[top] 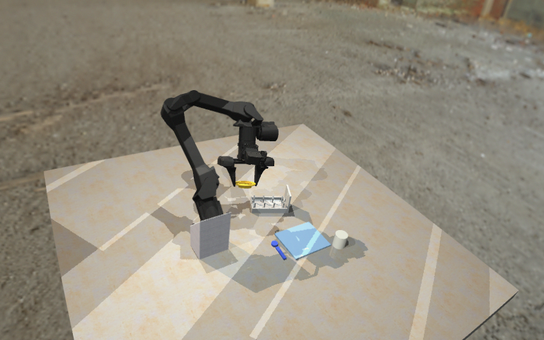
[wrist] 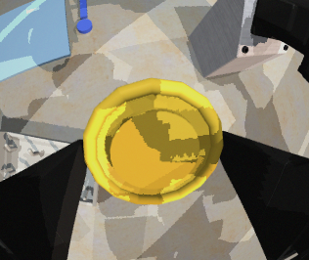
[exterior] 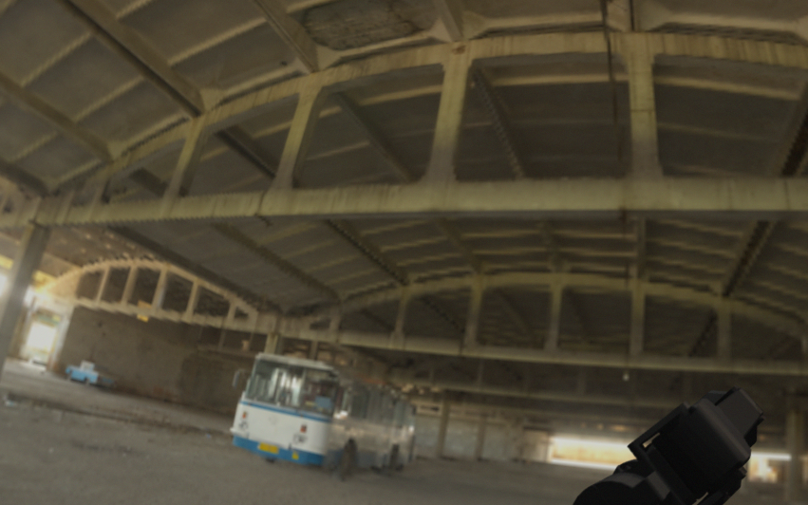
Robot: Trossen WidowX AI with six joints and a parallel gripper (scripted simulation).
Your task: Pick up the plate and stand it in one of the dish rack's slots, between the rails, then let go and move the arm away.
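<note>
Right now my gripper tip is 12 cm short of the dish rack, 11 cm above it and 1 cm to the right of it. From my gripper tip the other things lie so: light blue mat 19 cm to the right, 14 cm ahead, 13 cm below; blue spoon 19 cm to the right, 13 cm below, 4 cm ahead; yellow plate 1 cm above.
</note>
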